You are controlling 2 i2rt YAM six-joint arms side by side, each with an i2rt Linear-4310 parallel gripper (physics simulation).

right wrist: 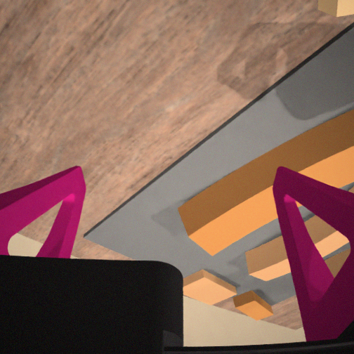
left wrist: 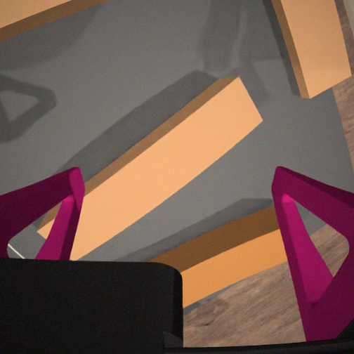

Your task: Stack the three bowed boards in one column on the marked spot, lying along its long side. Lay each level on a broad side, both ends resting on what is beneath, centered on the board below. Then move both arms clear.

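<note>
In the left wrist view, an orange-brown bowed board [left wrist: 235, 265] lies at the lower middle, partly behind a finger. A lighter, slightly bowed board [left wrist: 160, 165] lies diagonally across the middle. In the right wrist view, a large orange bowed board [right wrist: 235, 230] lies at the right, with a paler board [right wrist: 270, 255] beside it, partly behind a finger. A thin white line [left wrist: 16, 251] of a marking shows at the lower left; the full marked spot is hidden. My left gripper [left wrist: 177, 177] is open above the diagonal board. My right gripper [right wrist: 178, 177] is open beside the large board.
A grey mat [left wrist: 140, 65] [right wrist: 200, 170] lies on the wooden table [right wrist: 100, 100]. Light wooden pieces stand at the upper right [left wrist: 320, 45] and upper left [left wrist: 45, 12] of the left wrist view. Two blocks [right wrist: 207, 287] [right wrist: 253, 305] show low in the right wrist view, a cream piece [right wrist: 342, 6] at its top right.
</note>
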